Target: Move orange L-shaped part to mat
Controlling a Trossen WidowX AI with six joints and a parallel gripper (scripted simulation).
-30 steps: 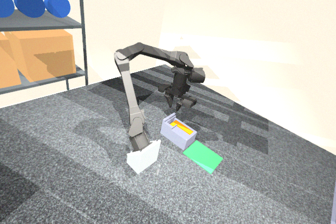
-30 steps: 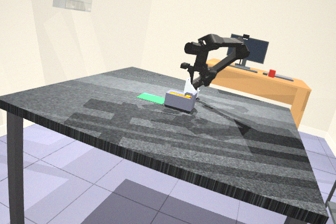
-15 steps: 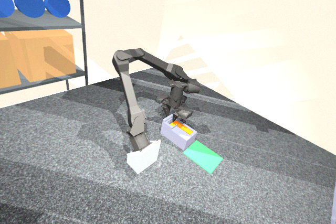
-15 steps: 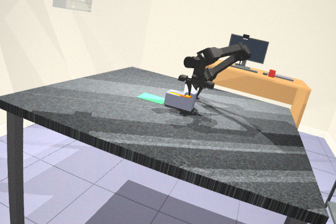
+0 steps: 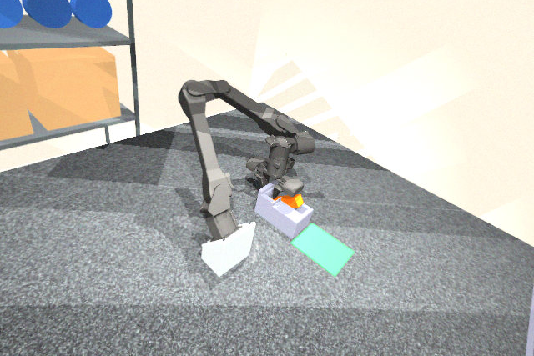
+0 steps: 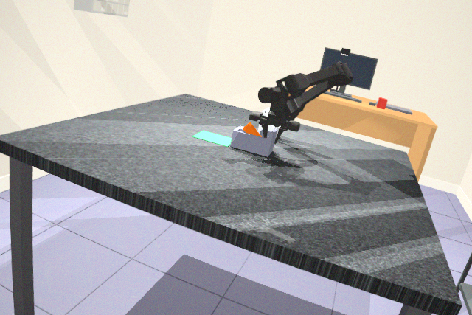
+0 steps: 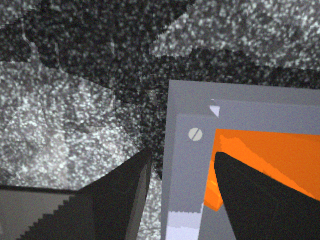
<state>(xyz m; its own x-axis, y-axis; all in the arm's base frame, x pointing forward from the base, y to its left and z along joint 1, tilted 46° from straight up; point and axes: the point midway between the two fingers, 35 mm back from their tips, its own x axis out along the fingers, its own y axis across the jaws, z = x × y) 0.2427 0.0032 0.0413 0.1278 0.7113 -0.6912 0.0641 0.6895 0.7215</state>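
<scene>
The orange L-shaped part lies 10 mm behind my gripper tip and 50 mm to the right of it. Round my gripper tip: green mat: 20 mm behind, 220 mm to the right, 60 mm below.
</scene>
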